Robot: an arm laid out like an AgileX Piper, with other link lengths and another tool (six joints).
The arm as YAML. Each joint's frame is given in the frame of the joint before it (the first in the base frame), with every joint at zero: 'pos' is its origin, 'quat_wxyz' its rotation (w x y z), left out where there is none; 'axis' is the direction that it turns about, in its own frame. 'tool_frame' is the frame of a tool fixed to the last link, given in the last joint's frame.
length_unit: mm
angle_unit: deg
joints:
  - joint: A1
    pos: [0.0, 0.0, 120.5]
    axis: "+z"
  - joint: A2
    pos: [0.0, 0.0, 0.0]
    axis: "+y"
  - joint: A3
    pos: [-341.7, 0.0, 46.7]
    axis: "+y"
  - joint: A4
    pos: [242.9, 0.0, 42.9]
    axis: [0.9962, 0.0, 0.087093]
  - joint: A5
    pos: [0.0, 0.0, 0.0]
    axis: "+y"
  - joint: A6
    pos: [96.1, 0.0, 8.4]
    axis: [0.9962, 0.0, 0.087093]
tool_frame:
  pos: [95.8, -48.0, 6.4]
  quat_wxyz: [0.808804, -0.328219, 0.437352, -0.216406]
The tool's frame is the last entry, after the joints.
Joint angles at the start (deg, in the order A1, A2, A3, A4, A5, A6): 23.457, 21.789, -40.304, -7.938, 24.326, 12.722
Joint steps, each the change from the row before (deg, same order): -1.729, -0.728, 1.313, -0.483, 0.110, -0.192; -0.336, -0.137, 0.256, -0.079, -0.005, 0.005; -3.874, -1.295, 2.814, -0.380, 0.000, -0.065; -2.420, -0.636, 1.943, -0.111, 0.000, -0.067; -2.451, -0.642, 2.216, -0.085, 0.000, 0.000
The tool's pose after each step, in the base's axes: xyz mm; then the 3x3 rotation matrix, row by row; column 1 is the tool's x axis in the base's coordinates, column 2 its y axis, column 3 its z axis. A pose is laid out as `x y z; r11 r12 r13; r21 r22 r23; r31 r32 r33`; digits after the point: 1 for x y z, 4 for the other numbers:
119.3 -16.2 392.2; 0.6177 -0.2485 0.7461; -0.4115 0.7064 0.5759; -0.6702 -0.6628 0.3341
119.1 -17.1 390.8; 0.6141 -0.2449 0.7502; -0.4166 0.7068 0.5718; -0.6703 -0.6637 0.3320
116.7 -26.0 373.5; 0.5679 -0.2103 0.7958; -0.4686 0.7122 0.5226; -0.6767 -0.6697 0.3059
115.8 -31.0 360.9; 0.5328 -0.1939 0.8238; -0.4985 0.7146 0.4907; -0.6838 -0.6721 0.2841
114.8 -35.9 346.1; 0.4924 -0.1806 0.8514; -0.5262 0.7174 0.4566; -0.6933 -0.6728 0.2582

